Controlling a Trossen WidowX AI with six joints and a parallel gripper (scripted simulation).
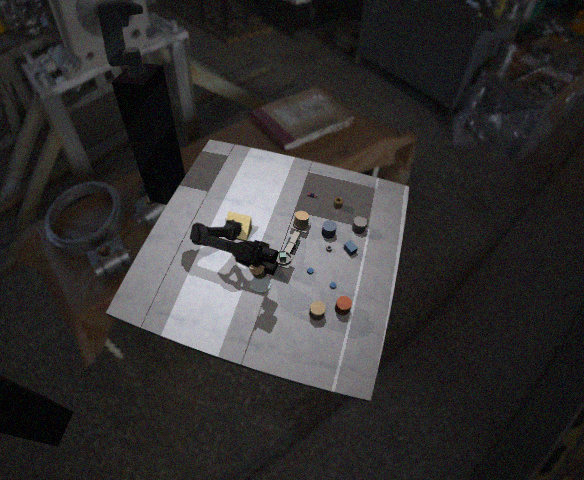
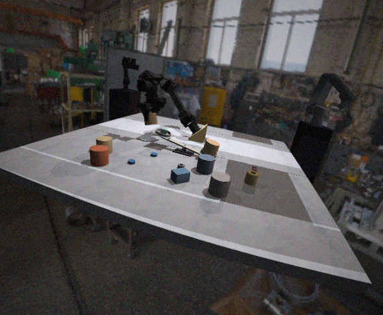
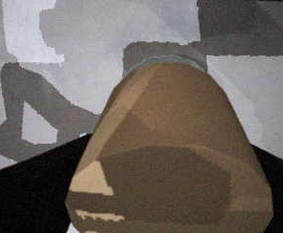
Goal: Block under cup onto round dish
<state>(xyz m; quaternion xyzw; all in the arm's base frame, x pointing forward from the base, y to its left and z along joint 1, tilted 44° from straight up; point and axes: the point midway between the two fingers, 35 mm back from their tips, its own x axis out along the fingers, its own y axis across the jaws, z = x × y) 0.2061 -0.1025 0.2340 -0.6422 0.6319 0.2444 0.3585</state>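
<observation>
The pale green block is 8 cm ahead of my gripper tip, 11 cm to the left of it and 2 cm below it. Also, from my gripper tip: pale blue round dish (1 cm ahead, 1 cm to the right, 10 cm below); then balance beam (9 cm ahead, 24 cm to the left, 7 cm below); then balance (10 cm ahead, 24 cm to the left, 8 cm below).
</observation>
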